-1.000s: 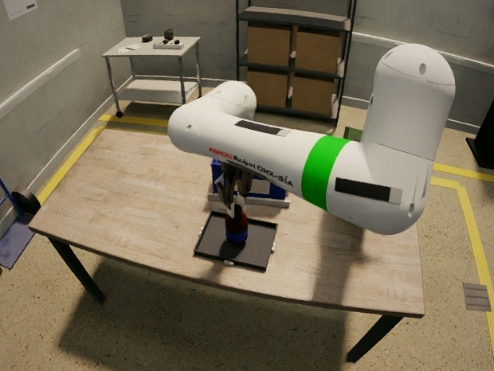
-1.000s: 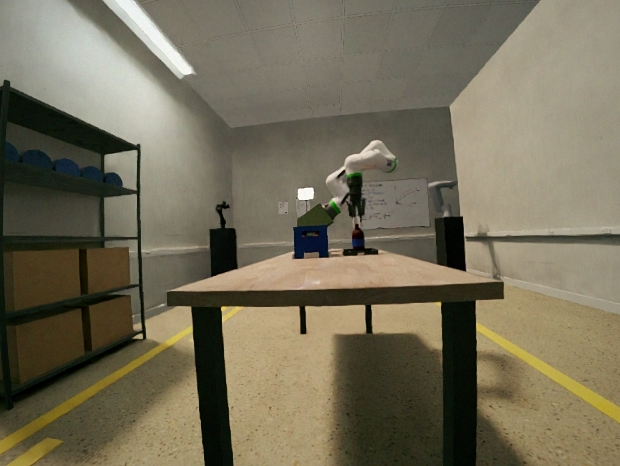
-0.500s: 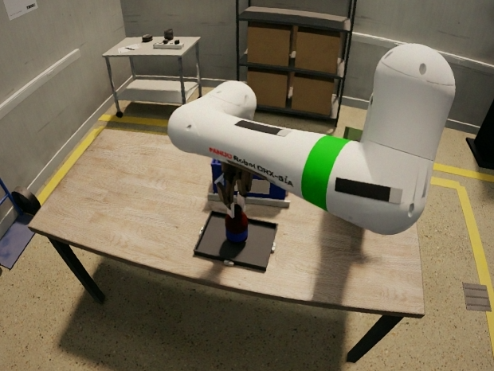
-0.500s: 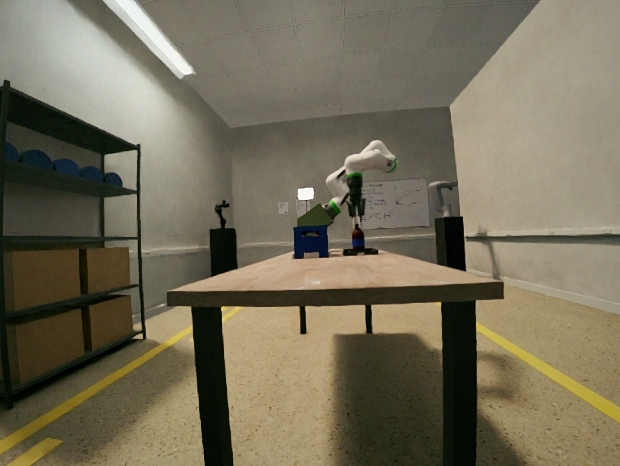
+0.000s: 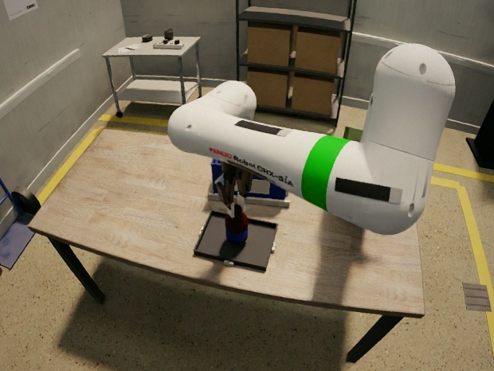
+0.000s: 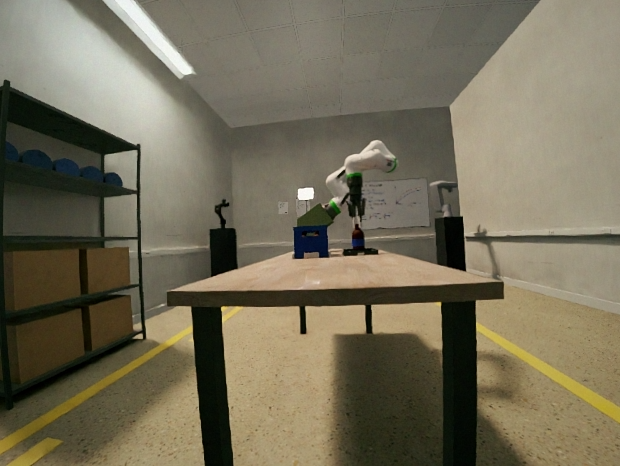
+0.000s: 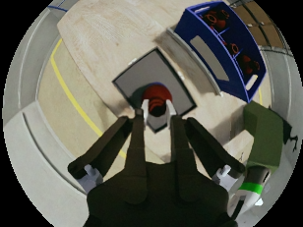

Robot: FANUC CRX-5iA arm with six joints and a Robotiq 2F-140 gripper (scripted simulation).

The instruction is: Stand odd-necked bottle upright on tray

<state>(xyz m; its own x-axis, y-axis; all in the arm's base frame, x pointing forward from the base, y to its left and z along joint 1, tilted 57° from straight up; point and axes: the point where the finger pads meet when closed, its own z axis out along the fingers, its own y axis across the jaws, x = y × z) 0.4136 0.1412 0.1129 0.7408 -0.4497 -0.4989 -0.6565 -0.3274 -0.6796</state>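
My gripper is now 9 cm above the bottle. The rest, counted from my hand: dark tray 18 cm below; blue crate 28 cm to the right, 11 cm below.
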